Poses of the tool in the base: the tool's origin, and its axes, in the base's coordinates. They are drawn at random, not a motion.
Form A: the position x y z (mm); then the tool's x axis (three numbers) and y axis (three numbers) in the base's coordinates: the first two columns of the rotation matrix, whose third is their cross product.
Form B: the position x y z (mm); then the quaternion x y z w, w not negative. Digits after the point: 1 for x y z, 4 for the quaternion.
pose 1, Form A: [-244.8 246.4 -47.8 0.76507 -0.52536 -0.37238 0.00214 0.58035 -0.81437]
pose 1, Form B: [-244.8 246.4 -47.8 -0.4300 0.3042 -0.1579 0.8352]
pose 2, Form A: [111.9 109.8 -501.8 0.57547 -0.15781 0.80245 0.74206 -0.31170 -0.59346]
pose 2, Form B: [111.9 109.8 -501.8 -0.6981 -0.2092 -0.4105 0.5481]
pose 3, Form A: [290.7 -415.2 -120.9 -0.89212 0.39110 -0.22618 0.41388 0.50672 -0.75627]
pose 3, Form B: [290.7 -415.2 -120.9 0.2319 0.8679 -0.4392 0.0130]
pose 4, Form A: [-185.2 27.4 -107.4 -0.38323 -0.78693 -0.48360 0.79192 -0.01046 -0.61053]
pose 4, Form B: [-185.2 27.4 -107.4 0.0029 0.4317 -0.7108 0.5553]
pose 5, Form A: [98.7 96.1 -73.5 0.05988 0.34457 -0.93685 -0.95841 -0.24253 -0.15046]
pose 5, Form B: [98.7 96.1 -73.5 -0.4967 0.3090 0.6120 0.5322]
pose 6, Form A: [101.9 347.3 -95.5 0.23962 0.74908 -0.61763 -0.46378 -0.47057 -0.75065]
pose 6, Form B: [101.9 347.3 -95.5 -0.6074 -0.1174 0.6053 0.5009]
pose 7, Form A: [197.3 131.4 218.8 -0.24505 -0.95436 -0.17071 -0.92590 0.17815 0.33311]
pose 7, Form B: [197.3 131.4 218.8 0.6132 -0.7666 -0.1868 0.0381]
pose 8, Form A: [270.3 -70.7 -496.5 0.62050 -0.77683 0.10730 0.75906 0.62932 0.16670]
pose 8, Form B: [270.3 -70.7 -496.5 0.0525 -0.0847 -0.4273 0.8986]
